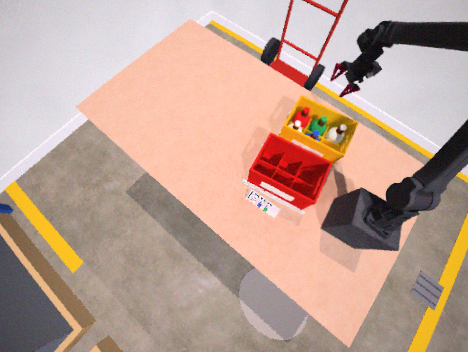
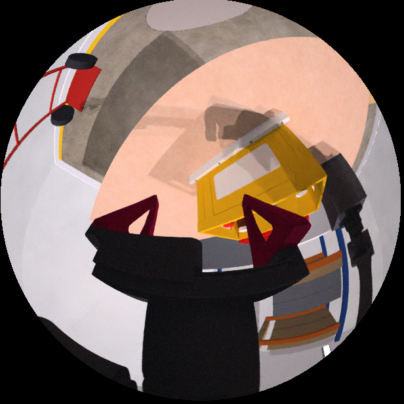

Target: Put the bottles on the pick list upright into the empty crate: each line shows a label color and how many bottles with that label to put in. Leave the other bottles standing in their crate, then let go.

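Places are measured from the arm's base along level axes (x left, y ahead, z down), in centimetres.
Pixels of known places: gripper, fingertip midpoint: [image 1: 335, 88]; arm's base, link origin: [image 1: 380, 218].
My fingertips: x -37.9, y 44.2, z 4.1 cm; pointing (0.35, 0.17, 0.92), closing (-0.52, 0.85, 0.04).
For each thing: its middle in the pictures, then the offset to it from my fingertips. "*": a spot on its surface instead. Level surfaces: height alone.
- yellow crate, body centre: [image 1: 313, 134] dy -6.8, dx +18.7, dz +9.6 cm
- red bottle, body centre: [image 1: 300, 119] dy +2.4, dx +16.6, dz +9.8 cm
- green bottle, body centre: [image 1: 317, 128] dy -6.0, dx +14.7, dz +9.8 cm
- white bottle with a dark cap, body centre: [image 1: 334, 135] dy -14.3, dx +11.9, dz +9.8 cm
- smaller-looking white-topped bottle, body centre: [image 1: 292, 132] dy +0.7, dx +24.8, dz +9.8 cm
- blue-topped bottle, body centre: [image 1: 309, 141] dy -7.9, dx +23.0, dz +9.8 cm
- red crate, surface spot: [image 1: 304, 198] * dy -22.1, dx +48.8, dz +1.8 cm
- pick list, body centre: [image 1: 262, 203] dy -12.0, dx +57.4, dz +18.3 cm
- table, surface height: dz +18.4 cm
My gripper [image 1: 337, 87] [image 2: 200, 199] is open and empty, high above the table beyond the yellow crate. The yellow crate [image 1: 327, 111] [image 2: 305, 160] holds several upright bottles: a red bottle [image 1: 301, 118], a green bottle [image 1: 318, 125], a white bottle with a dark cap [image 1: 337, 134], a smaller-looking white-topped bottle [image 1: 296, 126] and a blue-topped bottle [image 1: 315, 135]. Its walls partly hide them. The red crate [image 1: 304, 198] stands beside it with empty compartments. The pick list [image 1: 262, 203] lies by the red crate, with blue and green marks; its counts are too small to read.
The arm's dark base [image 1: 357, 220] stands on the table [image 1: 165, 100] to the right of the red crate. A red hand truck [image 1: 290, 72] [image 2: 84, 89] stands on the floor past the table edge. A pale rail lies along the red crate's list side.
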